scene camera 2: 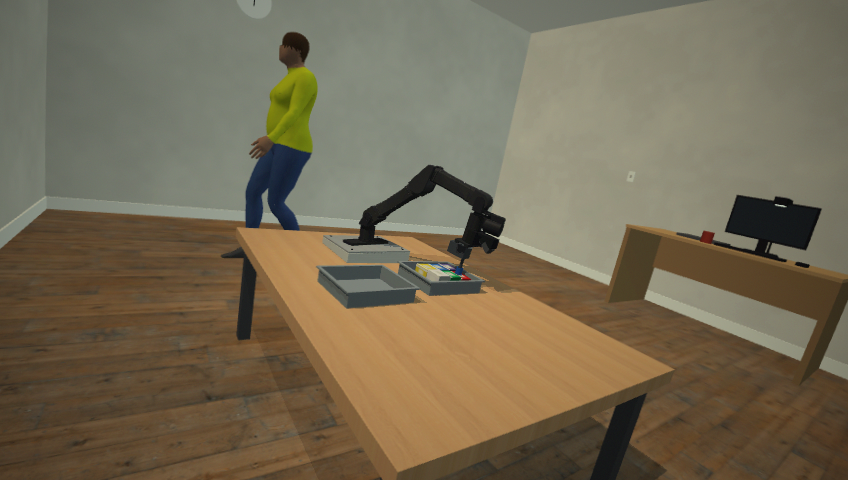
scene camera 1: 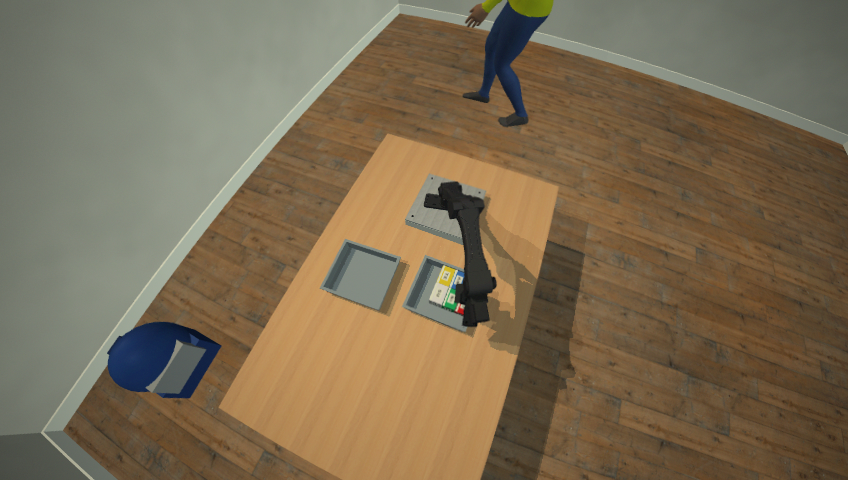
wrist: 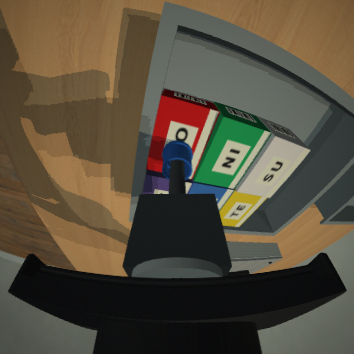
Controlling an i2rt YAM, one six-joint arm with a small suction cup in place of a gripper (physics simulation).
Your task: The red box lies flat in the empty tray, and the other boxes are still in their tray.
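Places are measured from the arm's base along level axes (x up, y ahead, z left), in millimetres.
Pixels of known places: hand, tool point: [scene camera 2: 457, 276] [wrist: 176, 149]; arm's base, link origin: [scene camera 2: 366, 242] [scene camera 1: 447, 203].
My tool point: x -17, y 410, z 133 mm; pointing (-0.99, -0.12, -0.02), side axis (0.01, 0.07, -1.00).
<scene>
For each thing: its top centre in the pictures, then the offset to it from my tool point. Level surfaces: height alone.
- red box, top centre: [wrist: 179, 145] [scene camera 1: 464, 303] [scene camera 2: 460, 274] dy +13, dx +13, dz -1 mm
- full grey tray, top centre: [wrist: 254, 179] [scene camera 2: 440, 270] [scene camera 1: 444, 291] dy -17, dx +22, dz -83 mm
- green box, top centre: [wrist: 230, 158] [scene camera 2: 449, 273] [scene camera 1: 451, 298] dy +3, dx +15, dz -52 mm
- white box, top centre: [wrist: 272, 171] [scene camera 2: 439, 272] [scene camera 1: 438, 293] dy -7, dx +19, dz -102 mm
- empty grey tray, top centre: [scene camera 2: 367, 276] [scene camera 1: 360, 272] dy -30, dx +22, dz -411 mm
- wooden table, surface height: dx -28 mm
The red box [wrist: 175, 119] [scene camera 2: 464, 277] [scene camera 1: 461, 309] lies flat at the outer corner of the full grey tray [wrist: 154, 88] [scene camera 1: 417, 288] [scene camera 2: 451, 289], packed beside a green box [wrist: 232, 147], a white box [wrist: 277, 165], and purple, blue and yellow boxes. My blue suction cup [wrist: 177, 154] [scene camera 2: 459, 270] sits down on the red box's top face, over part of its label. The box has not left the tray. In scene camera 1 the arm hides the cup. The empty grey tray [scene camera 1: 333, 267] [scene camera 2: 379, 295] stands beside the full one.
The arm's grey base plate [scene camera 1: 425, 219] [scene camera 2: 367, 253] sits behind the trays on the wooden table [scene camera 1: 367, 382]. A person [scene camera 1: 504, 53] [scene camera 2: 283, 143] walks on the floor beyond the table. A blue bin [scene camera 1: 146, 354] stands by the wall. A desk [scene camera 2: 731, 269] with a monitor is at the right.
</scene>
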